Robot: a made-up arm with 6 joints.
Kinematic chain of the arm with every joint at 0, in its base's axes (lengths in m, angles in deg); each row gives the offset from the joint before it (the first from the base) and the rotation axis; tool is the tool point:
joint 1: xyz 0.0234 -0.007 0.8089 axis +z
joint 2: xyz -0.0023 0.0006 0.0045 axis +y
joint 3: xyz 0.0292 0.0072 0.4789 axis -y
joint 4: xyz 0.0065 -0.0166 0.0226 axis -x
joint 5: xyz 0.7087 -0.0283 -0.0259 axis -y
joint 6: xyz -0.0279 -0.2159 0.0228 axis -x
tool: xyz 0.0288 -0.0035 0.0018
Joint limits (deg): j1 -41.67..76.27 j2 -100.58..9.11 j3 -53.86..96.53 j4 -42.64..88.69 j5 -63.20..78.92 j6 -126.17..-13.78
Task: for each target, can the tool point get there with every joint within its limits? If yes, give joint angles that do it. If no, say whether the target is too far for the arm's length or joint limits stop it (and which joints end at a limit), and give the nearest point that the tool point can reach.
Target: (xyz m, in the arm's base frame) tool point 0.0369 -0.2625 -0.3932
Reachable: no: joint limits stop it (at a limit: joint 1, joint 2, joint 3, joint 4, joint 5, joint 6) | nearest point 0.1254 -0.3393 0.5539 | short by 0.954 m
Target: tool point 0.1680 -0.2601 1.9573
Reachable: yes | joints 57.99 -29.34 53.46 -0.55 0.99 -40.09
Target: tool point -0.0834 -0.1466 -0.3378
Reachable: no: joint limits stop it (at a limit: joint 1, joint 2, joint 3, joint 4, joint 5, joint 6) | nearest point 0.1254 -0.3393 0.5539 | short by 0.936 m
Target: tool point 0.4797 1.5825 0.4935
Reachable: no: too far | nearest point 0.2461 0.7640 0.9260 | short by 0.955 m
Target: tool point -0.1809 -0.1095 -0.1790
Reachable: no: joint limits stop it (at a limit: joint 1, joint 2, joint 3, joint 4, joint 5, joint 6) | nearest point 0.1254 -0.3393 0.5539 | short by 0.827 m
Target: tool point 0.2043 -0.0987 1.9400
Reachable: yes | joints 20.61 -23.45 24.66 57.29 32.45 -77.45
